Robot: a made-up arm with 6 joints.
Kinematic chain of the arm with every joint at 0, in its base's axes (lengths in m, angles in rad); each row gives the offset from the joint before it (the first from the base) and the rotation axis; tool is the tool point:
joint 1: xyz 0 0 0.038 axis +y
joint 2: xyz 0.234 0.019 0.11 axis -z
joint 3: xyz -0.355 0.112 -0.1 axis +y
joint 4: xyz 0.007 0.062 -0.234 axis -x
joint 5: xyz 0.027 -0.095 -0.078 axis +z
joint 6: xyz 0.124 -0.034 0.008 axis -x
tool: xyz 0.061 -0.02 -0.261
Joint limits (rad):
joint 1: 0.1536..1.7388
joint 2: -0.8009..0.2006
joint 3: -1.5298..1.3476
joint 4: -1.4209..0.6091
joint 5: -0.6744..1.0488
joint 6: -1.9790..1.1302
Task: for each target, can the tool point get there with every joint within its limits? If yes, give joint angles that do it. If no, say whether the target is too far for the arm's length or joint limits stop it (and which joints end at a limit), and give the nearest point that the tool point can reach.
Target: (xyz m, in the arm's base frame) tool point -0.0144 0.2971 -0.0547
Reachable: yes | joints 0.8032 -0.0151 -0.0840 -1.2274 0.1845 -1.7034
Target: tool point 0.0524 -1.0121 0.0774
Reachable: no: joint limits stop it (at a limit: joint 1, joint 2, joint 3, joint 5, joint 6) | nearest point -0.0663 -0.7032 0.1824 | short by 0.347 m
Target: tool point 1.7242 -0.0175 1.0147
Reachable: no: too far | nearest point 0.5503 0.1536 0.2231 | short by 1.426 m
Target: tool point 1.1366 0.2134 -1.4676
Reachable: no: too far | nearest point 0.3526 0.2227 -0.4852 | short by 1.257 m
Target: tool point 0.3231 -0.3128 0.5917
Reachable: no: joint limits stop it (at a limit: joint 1, joint 3, joint 5) | nearest point 0.0815 -0.2770 0.5413 | short by 0.249 m
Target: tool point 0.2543 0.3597 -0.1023
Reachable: yes | joints 0.6605 -0.3741 -1.2719 -0.2310 0.2145 -0.7013
